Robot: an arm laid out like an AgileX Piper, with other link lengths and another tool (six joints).
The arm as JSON. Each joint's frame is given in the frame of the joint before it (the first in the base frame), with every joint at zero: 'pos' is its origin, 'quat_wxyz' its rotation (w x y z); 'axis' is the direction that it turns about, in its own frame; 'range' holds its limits. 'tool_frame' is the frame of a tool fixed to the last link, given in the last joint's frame.
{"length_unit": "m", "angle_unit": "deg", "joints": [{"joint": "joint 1", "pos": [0.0, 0.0, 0.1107], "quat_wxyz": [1.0, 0.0, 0.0, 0.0], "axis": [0.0, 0.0, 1.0], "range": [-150.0, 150.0]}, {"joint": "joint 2", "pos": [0.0, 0.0, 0.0], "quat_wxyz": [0.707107, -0.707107, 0.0, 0.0], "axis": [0.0, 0.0, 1.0], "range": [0.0, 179.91]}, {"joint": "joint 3", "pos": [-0.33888, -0.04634, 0.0], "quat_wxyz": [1.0, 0.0, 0.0, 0.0], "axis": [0.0, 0.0, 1.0], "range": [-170.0, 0.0]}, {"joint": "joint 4", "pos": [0.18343, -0.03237, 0.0], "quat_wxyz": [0.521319, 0.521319, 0.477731, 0.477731], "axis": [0.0, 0.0, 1.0], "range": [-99.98, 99.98]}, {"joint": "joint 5", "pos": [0.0, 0.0, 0.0], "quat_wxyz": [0.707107, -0.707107, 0.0, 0.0], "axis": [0.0, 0.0, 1.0], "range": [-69.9, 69.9]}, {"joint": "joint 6", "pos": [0.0, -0.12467, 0.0], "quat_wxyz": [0.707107, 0.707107, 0.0, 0.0], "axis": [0.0, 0.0, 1.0], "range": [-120.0, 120.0]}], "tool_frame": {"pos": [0.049, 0.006, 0.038], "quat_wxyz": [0.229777, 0.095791, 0.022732, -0.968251]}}
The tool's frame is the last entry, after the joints.
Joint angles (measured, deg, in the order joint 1, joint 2, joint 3, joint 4, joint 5, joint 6), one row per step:
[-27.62 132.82 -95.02 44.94 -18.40 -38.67]
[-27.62 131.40 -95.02 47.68 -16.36 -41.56]
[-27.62 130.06 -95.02 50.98 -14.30 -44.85]
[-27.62 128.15 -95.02 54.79 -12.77 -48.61]
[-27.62 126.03 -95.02 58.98 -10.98 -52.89]
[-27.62 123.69 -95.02 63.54 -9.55 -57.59]
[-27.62 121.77 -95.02 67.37 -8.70 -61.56]
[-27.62 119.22 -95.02 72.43 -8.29 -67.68]
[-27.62 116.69 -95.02 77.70 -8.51 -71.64]
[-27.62 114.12 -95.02 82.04 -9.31 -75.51]
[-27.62 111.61 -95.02 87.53 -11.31 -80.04]
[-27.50 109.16 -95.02 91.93 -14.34 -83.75]
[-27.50 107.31 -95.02 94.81 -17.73 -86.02]
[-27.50 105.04 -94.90 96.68 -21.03 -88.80]
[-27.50 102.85 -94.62 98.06 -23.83 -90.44]
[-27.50 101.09 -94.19 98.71 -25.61 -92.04]
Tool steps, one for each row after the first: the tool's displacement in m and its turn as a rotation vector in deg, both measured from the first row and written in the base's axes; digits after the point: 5 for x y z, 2 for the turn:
[-0.00244 0.00417 0.00895 0.68 0.33 0.75]
[-0.00486 0.00877 0.01708 1.54 0.63 1.55]
[-0.00795 0.01272 0.03158 1.81 0.17 2.08]
[-0.01135 0.01784 0.04770 2.02 -0.40 2.99]
[-0.01543 0.02271 0.06643 1.84 -1.33 3.81]
[-0.01920 0.02628 0.08220 1.45 -2.25 4.34]
[-0.02568 0.02913 0.10364 -0.10 -3.14 4.79]
[-0.03224 0.03251 0.12529 -0.12 -5.49 4.03]
[-0.04069 0.03450 0.14725 -0.99 -7.46 3.07]
[-0.05172 0.03457 0.16770 -1.57 -9.35 0.84]
[-0.06483 0.03369 0.18674 -2.39 -10.86 -2.14]
[-0.07789 0.03070 0.20016 -2.98 -11.80 -5.53]
[-0.09407 0.02853 0.21579 -4.66 -12.08 -8.48]
[-0.10939 0.02825 0.22953 -5.62 -12.70 -11.10]
[-0.12170 0.02884 0.23930 -6.77 -12.68 -12.61]

